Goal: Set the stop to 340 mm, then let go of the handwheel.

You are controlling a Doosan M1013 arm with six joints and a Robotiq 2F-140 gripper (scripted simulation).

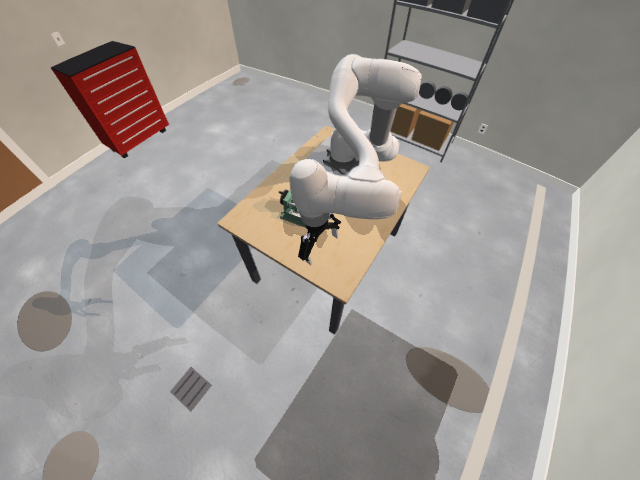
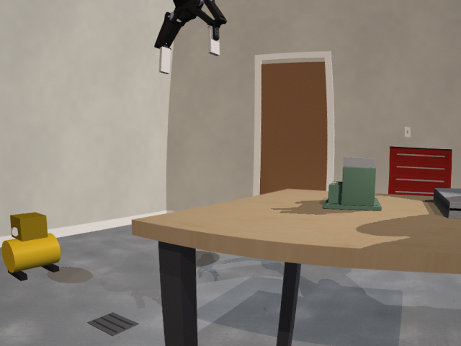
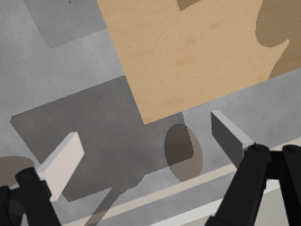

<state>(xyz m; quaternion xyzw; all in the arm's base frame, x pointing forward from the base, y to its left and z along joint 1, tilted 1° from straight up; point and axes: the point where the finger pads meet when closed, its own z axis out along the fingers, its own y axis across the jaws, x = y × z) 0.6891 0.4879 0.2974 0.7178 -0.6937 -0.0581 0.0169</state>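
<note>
Right now my hand is 23 cm past the black handwheel handle, 53 cm to the left of it and 26 cm above it. The rest, counted from my hand: grey stop block: 25 cm behind, 35 cm to the right, 23 cm below.
</note>
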